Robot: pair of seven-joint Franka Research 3 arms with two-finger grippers.
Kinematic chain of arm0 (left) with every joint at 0, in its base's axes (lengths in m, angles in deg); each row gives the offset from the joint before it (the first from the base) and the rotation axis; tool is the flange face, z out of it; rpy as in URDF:
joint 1: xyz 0 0 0.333 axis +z
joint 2: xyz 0 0 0 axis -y
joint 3: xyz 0 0 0.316 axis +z
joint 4: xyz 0.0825 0 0 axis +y
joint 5: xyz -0.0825 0 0.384 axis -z
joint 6: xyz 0 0 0 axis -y
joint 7: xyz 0.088 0 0 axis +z
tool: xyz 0 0 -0.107 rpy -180 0 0
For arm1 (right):
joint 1: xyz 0 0 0.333 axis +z
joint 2: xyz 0 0 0 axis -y
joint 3: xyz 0 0 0.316 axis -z
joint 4: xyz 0.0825 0 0 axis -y
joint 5: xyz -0.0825 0 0.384 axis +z
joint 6: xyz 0 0 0 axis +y
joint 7: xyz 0.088 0 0 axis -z
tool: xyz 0 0 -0.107 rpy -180 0 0
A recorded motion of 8 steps. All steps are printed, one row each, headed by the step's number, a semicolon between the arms.
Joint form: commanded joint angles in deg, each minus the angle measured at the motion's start. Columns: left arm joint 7, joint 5, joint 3, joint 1, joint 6, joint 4, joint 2; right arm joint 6, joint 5, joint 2, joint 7, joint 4, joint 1, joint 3.
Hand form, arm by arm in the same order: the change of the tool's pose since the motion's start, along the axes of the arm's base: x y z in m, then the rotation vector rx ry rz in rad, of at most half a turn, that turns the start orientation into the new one. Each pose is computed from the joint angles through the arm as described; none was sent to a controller.
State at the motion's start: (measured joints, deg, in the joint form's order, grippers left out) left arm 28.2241 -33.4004 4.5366 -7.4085 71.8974 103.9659 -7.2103; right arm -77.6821 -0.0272 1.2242 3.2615 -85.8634 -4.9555 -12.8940
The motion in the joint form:
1: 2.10 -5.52 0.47 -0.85 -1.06 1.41 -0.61; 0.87 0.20 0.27 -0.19 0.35 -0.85 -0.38
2: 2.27 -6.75 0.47 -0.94 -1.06 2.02 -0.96; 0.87 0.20 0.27 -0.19 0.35 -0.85 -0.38
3: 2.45 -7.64 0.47 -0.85 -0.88 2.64 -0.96; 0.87 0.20 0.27 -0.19 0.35 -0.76 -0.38
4: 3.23 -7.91 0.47 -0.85 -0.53 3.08 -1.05; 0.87 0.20 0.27 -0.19 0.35 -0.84 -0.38
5: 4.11 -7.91 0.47 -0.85 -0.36 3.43 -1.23; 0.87 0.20 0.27 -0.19 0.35 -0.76 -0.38
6: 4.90 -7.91 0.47 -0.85 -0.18 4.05 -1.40; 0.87 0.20 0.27 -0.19 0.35 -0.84 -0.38
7: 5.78 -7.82 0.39 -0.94 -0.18 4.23 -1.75; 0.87 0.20 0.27 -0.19 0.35 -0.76 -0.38
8: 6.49 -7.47 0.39 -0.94 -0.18 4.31 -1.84; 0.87 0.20 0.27 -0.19 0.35 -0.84 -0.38
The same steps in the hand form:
1: -0.0021 0.0071 -0.0078 0.1181 0.0232 -0.0111; -0.0027 -0.0039 0.0040 0.0020 0.0049 -0.0046
2: -0.0025 0.0084 -0.0134 0.1410 0.0366 -0.0202; -0.0027 -0.0039 0.0040 0.0020 0.0049 -0.0046
3: -0.0036 0.0108 -0.0164 0.1565 0.0421 -0.0253; -0.0029 -0.0031 0.0040 0.0020 0.0049 -0.0030
4: -0.0040 0.0111 -0.0199 0.1671 0.0378 -0.0235; -0.0028 -0.0038 0.0040 0.0020 0.0049 -0.0044
5: -0.0045 0.0110 -0.0239 0.1754 0.0353 -0.0172; -0.0029 -0.0031 0.0040 0.0020 0.0049 -0.0030
6: -0.0060 0.0110 -0.0296 0.1830 0.0380 -0.0122; -0.0028 -0.0038 0.0040 0.0020 0.0049 -0.0044
7: -0.0060 0.0093 -0.0340 0.1910 0.0376 -0.0067; -0.0029 -0.0031 0.0040 0.0020 0.0049 -0.0030
8: -0.0064 0.0088 -0.0358 0.1928 0.0335 0.0026; -0.0028 -0.0038 0.0040 0.0020 0.0049 -0.0044

